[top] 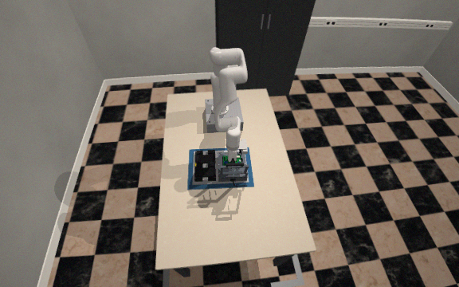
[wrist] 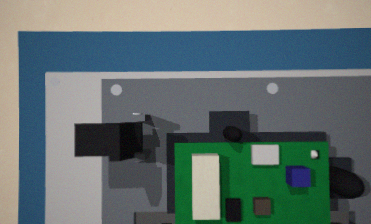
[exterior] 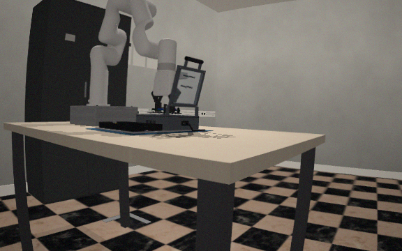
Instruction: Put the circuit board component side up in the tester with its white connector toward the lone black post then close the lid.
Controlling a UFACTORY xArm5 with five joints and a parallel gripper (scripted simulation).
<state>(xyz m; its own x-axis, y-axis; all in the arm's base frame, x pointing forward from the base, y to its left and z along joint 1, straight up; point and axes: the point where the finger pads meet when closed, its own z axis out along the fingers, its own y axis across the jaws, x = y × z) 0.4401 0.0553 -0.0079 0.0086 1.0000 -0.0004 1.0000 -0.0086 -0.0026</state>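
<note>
Now: the green circuit board right at my hand. The rest, counted from my hand: black post 60 mm behind, 60 mm to the left, 10 mm above; then tester lid 120 mm ahead, 100 mm above.
</note>
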